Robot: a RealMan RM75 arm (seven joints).
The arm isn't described. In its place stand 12 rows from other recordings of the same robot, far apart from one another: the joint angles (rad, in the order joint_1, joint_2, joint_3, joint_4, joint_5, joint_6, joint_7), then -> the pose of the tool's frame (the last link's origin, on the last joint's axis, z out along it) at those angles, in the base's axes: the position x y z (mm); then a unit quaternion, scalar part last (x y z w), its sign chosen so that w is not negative.
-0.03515, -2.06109, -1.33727, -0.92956, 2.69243, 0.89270, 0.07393 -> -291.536, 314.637, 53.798, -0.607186, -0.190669, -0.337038, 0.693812
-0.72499, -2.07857, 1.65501, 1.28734, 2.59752, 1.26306, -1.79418 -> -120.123, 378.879, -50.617, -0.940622, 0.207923, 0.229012, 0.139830
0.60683, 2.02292, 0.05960, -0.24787, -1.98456, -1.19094, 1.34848 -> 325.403, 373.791, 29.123, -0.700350, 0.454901, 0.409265, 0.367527
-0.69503, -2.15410, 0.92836, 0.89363, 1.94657, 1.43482, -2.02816 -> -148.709, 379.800, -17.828, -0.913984, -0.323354, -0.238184, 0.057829
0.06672, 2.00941, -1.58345, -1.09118, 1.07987, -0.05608, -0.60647 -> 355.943, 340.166, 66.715, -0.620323, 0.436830, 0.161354, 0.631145
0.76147, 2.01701, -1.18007, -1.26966, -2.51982, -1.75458, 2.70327 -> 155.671, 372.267, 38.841, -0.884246, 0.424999, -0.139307, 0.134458
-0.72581, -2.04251, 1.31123, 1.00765, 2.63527, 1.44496, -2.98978 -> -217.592, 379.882, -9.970, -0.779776, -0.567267, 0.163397, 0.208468
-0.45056, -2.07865, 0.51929, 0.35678, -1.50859, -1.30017, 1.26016 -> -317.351, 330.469, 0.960, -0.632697, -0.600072, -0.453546, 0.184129
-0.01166, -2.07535, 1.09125, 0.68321, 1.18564, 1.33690, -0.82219 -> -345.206, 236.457, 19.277, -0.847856, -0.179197, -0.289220, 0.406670
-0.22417, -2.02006, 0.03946, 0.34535, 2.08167, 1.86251, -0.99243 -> -352.814, 203.482, 40.492, -0.811456, -0.272318, -0.421483, 0.299556
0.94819, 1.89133, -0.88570, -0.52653, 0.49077, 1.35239, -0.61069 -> 240.909, 426.103, 34.233, -0.821021, 0.532438, -0.111018, 0.173520
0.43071, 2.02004, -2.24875, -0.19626, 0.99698, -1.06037, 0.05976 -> 358.896, 341.940, 21.035, -0.645167, 0.262374, 0.250702, 0.672360
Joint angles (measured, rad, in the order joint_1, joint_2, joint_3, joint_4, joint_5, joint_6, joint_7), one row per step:
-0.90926, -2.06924, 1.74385, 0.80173, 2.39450, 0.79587, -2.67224
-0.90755, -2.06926, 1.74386, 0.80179, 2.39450, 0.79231, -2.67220
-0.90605, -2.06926, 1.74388, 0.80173, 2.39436, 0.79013, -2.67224
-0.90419, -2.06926, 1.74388, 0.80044, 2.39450, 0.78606, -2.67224
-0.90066, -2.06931, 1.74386, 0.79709, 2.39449, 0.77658, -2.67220
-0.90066, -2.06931, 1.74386, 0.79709, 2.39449, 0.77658, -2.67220
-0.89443, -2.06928, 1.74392, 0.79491, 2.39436, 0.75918, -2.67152
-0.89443, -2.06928, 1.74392, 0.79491, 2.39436, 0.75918, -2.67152
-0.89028, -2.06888, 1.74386, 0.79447, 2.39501, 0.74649, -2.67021
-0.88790, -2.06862, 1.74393, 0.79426, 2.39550, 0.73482, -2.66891
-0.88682, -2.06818, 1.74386, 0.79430, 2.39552, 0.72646, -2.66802
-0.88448, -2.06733, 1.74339, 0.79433, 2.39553, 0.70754, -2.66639
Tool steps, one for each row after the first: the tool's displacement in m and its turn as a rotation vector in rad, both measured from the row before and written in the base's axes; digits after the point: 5 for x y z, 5 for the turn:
-0.00041, 0.00017, 0.00011, 0.00271, -0.00156, -0.00006
-0.00046, 0.00004, 0.00006, 0.00164, -0.00104, 0.00061
-0.00087, 0.00018, 0.00009, 0.00296, -0.00101, 0.00099
-0.00176, 0.00049, 0.00016, 0.00674, -0.00248, 0.00192
0.00000, 0.00000, 0.00000, 0.00000, 0.00000, 0.00000
-0.00190, 0.00104, 0.00051, 0.01289, -0.00603, -0.00069
0.00000, 0.00000, 0.00000, 0.00000, 0.00000, 0.00000
-0.00099, 0.00098, 0.00065, 0.00989, -0.00368, -0.00286
-0.00021, 0.00105, 0.00055, 0.00894, -0.00346, -0.00434
0.00015, 0.00090, 0.00052, 0.00666, -0.00278, -0.00366
0.00041, 0.00204, 0.00120, 0.01523, -0.00674, -0.00785

